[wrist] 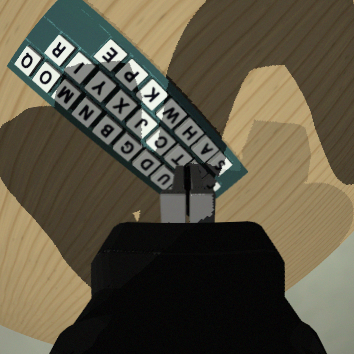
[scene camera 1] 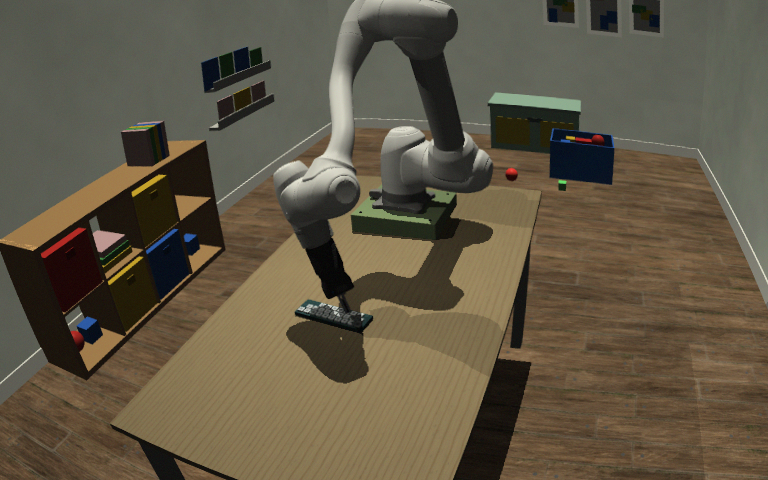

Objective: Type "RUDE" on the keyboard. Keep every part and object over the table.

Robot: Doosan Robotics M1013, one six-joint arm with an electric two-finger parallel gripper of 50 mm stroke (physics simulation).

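Where they show: gripper, fingertip midpoint: (wrist: 186,179) (scene camera 1: 347,311); arm's base at its link origin: (scene camera 1: 404,201).
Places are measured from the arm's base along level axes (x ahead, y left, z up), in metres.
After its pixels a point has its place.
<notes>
A teal keyboard (scene camera 1: 317,311) @(z -0.042, x 0.652, y -0.021 m) (wrist: 65,19) @(z -0.042, x 0.622, y -0.061 m) with white letter keys lies flat on the table, at a slant in the wrist view. There the R key (wrist: 59,48) @(z -0.037, x 0.640, y -0.050 m) and E key (wrist: 110,52) @(z -0.037, x 0.623, y -0.019 m) are at the upper left, and the D key (wrist: 145,164) @(z -0.038, x 0.673, y 0.052 m) and U key (wrist: 163,179) @(z -0.037, x 0.675, y 0.072 m) are near the lower right end. My gripper (scene camera 1: 346,309) @(z -0.019, x 0.658, y 0.076 m) (wrist: 186,179) @(z -0.019, x 0.658, y 0.076 m) is shut and empty, pointing down at the keyboard. Its tips show just right of U and below T, low over the keys. They hide the keys beneath; whether they touch any I cannot tell.
The wooden table (scene camera 1: 283,407) @(z -0.055, x 1.020, y 0.070 m) (wrist: 30,300) @(z -0.055, x 1.004, y 0.049 m) carries the arm's green base block (scene camera 1: 390,224) @(z -0.014, x 0.156, y 0.005 m) behind the keyboard. Dark arm shadows fall across the keys and table. A shelf unit (scene camera 1: 186,148) stands on the floor at the left, and a blue bin (scene camera 1: 581,162) at the back right.
</notes>
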